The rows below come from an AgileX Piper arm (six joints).
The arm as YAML. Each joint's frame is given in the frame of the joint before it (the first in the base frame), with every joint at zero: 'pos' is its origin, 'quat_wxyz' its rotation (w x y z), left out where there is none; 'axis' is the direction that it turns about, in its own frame. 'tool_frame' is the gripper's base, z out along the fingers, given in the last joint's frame.
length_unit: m
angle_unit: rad
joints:
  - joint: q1
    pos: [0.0, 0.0, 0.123]
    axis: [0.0, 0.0, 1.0]
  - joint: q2
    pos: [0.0, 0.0, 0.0]
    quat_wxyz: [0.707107, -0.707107, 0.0, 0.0]
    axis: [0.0, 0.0, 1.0]
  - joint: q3
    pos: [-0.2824, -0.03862, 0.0]
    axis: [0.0, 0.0, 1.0]
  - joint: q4
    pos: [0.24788, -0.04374, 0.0]
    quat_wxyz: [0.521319, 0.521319, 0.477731, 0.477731]
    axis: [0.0, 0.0, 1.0]
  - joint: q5
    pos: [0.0, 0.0, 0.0]
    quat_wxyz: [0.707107, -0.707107, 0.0, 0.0]
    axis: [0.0, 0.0, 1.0]
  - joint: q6
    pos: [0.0, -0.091, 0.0]
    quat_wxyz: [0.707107, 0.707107, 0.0, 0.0]
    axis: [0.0, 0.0, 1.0]
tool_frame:
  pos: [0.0, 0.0, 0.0]
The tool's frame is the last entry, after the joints.
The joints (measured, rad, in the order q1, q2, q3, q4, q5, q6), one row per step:
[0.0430, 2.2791, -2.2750, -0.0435, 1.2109, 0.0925]
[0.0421, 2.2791, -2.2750, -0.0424, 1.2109, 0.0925]
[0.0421, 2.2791, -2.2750, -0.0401, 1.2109, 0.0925]
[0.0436, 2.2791, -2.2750, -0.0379, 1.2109, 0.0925]
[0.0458, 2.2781, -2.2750, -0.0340, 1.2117, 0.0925]
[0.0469, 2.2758, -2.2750, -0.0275, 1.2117, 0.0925]
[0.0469, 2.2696, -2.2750, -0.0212, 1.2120, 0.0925]
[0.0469, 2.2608, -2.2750, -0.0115, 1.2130, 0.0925]
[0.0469, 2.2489, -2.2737, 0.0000, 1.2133, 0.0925]
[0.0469, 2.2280, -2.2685, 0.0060, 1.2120, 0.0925]
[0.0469, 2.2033, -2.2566, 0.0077, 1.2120, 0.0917]
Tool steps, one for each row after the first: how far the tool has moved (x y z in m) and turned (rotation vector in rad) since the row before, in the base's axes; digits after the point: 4 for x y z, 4 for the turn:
[0.0000, -0.0004, 0.0000, 0.0011, 0.0000, -0.0008]
[0.0000, 0.0002, 0.0000, 0.0023, 0.0001, 0.0002]
[0.0000, 0.0009, 0.0000, 0.0022, 0.0001, 0.0017]
[-0.0003, 0.0014, 0.0005, 0.0039, 0.0000, 0.0025]
[-0.0004, 0.0011, 0.0011, 0.0066, -0.0020, 0.0017]
[-0.0010, 0.0005, 0.0031, 0.0065, -0.0056, 0.0006]
[-0.0015, 0.0008, 0.0043, 0.0100, -0.0073, 0.0009]
[-0.0020, 0.0009, 0.0055, 0.0119, -0.0098, 0.0012]
[-0.0036, 0.0003, 0.0089, 0.0067, -0.0167, 0.0007]
[-0.0047, -0.0001, 0.0087, 0.0019, -0.0127, 0.0009]

